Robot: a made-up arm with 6 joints. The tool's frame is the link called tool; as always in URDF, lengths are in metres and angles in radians. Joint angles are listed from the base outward. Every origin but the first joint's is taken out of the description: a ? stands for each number. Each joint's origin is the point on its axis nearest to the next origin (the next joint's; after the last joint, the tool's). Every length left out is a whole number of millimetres.
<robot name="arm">
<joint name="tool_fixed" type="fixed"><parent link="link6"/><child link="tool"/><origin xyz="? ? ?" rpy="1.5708 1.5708 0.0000"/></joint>
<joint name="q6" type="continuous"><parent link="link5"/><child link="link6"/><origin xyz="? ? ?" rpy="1.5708 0.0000 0.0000"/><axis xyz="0 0 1"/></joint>
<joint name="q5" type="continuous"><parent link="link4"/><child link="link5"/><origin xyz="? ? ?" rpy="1.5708 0.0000 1.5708"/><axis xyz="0 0 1"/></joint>
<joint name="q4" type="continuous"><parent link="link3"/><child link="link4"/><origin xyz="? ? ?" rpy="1.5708 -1.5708 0.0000"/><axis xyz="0 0 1"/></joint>
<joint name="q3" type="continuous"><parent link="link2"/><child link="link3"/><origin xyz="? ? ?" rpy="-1.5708 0.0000 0.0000"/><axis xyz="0 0 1"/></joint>
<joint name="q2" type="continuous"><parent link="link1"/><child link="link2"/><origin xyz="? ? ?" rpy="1.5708 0.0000 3.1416"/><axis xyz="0 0 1"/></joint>
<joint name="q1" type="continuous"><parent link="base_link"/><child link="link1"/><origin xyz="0.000 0.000 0.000" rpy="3.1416 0.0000 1.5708"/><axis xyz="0 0 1"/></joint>
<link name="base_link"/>
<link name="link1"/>
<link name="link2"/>
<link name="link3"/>
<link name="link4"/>
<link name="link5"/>
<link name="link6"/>
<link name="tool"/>
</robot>
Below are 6 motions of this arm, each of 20 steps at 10 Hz.
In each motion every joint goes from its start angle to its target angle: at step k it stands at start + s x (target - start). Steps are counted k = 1, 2, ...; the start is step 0. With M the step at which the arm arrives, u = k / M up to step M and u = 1 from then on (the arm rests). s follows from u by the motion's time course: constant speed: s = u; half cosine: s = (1 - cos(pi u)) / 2; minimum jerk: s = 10 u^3 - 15 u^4 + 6 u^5.
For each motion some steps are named. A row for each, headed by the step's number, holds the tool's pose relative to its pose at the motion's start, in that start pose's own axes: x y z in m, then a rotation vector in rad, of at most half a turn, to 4 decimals.
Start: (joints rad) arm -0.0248 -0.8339 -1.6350 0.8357 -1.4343 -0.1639
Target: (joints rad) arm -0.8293 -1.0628 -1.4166 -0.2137 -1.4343 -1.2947
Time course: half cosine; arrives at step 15
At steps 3, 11, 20:
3: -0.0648 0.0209 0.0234 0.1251 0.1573 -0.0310
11: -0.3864 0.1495 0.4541 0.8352 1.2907 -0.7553
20: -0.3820 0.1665 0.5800 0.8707 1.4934 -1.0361

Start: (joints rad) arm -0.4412 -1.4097 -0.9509 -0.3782 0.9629 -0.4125
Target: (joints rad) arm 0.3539 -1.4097 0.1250 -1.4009 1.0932 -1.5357
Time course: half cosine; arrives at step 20
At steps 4, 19, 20:
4: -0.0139 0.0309 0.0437 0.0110 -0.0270 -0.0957
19: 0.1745 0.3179 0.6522 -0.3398 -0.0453 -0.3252
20: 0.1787 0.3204 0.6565 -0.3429 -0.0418 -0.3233

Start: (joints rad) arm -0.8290 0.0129 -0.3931 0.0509 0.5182 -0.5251
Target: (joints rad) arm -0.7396 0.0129 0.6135 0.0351 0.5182 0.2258
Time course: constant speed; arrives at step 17
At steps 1, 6, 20:
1: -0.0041 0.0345 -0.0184 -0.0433 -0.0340 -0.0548
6: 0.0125 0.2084 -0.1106 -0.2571 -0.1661 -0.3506
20: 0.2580 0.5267 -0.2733 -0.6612 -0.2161 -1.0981

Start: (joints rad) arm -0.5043 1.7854 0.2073 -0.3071 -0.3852 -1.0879
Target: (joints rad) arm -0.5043 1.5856 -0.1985 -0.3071 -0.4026 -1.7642
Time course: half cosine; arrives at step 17
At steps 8, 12, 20:
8: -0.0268 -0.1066 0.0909 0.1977 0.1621 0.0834
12: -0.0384 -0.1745 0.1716 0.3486 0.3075 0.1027
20: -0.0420 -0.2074 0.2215 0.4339 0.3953 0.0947

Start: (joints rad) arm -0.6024 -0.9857 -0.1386 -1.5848 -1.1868 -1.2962
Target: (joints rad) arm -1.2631 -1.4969 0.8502 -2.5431 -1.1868 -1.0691
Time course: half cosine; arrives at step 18
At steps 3, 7, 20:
3: -0.0169 0.0336 -0.0048 -0.0127 0.0007 -0.1156
7: -0.0251 0.2000 -0.0239 -0.0182 0.0157 -0.5576
20: 0.3384 0.6136 0.0924 0.3828 0.1978 -1.4437

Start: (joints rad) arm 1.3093 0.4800 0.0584 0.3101 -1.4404 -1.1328
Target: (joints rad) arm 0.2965 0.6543 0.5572 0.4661 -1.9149 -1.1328
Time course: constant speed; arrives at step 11
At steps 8, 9, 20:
8: -0.1741 0.3190 0.1326 0.4631 0.3420 0.3354
9: -0.1930 0.3540 0.1630 0.5229 0.3777 0.3716
20: -0.2271 0.4181 0.2320 0.6431 0.4453 0.4392

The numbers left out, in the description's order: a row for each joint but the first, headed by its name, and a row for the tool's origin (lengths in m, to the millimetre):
tool: -0.060 -0.050 0.000
q6: 0.110 -0.170 0.000
q5: 0.350 0.000 0.000
q4: -0.080 0.410 0.000
q3: 0.070 0.050 0.000
q2: 0.100 -0.290 0.000

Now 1 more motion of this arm.
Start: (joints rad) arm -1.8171 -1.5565 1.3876 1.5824 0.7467 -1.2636
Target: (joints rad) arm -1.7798 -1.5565 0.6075 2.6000 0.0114 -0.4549
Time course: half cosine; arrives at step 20
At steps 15, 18, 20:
15: -0.1904 0.5978 0.1344 -0.1644 0.7438 -0.5439
18: -0.1722 0.6842 0.1271 -0.1402 0.7947 -0.5782
20: -0.1675 0.7010 0.1248 -0.1348 0.8025 -0.5839

